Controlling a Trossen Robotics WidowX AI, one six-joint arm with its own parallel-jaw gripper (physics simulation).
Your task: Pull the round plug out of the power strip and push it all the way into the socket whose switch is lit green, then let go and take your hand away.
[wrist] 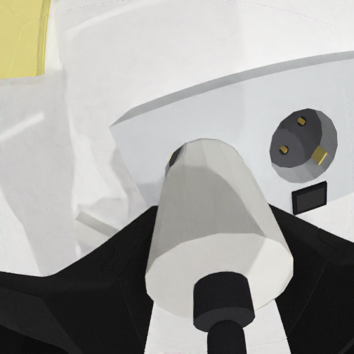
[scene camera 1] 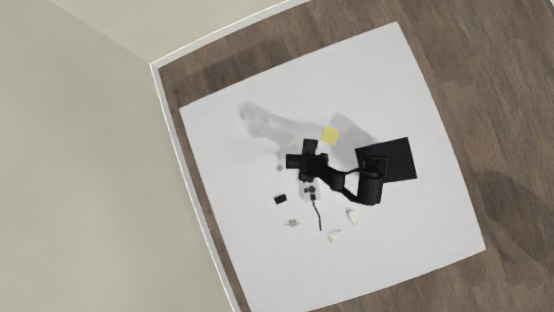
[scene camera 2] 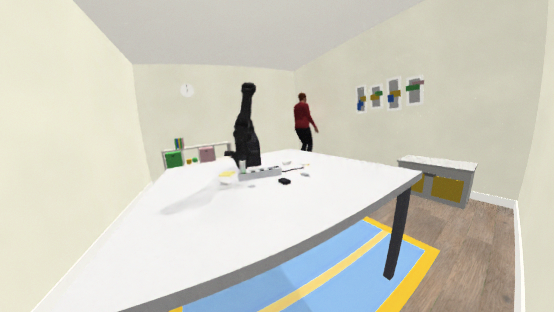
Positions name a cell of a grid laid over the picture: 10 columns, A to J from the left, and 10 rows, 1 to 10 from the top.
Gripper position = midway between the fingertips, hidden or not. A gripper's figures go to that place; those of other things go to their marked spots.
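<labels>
A round white plug (wrist: G8) is 5 cm from the lens; the gripper (wrist: F7) is 10 cm from the lens.
</labels>
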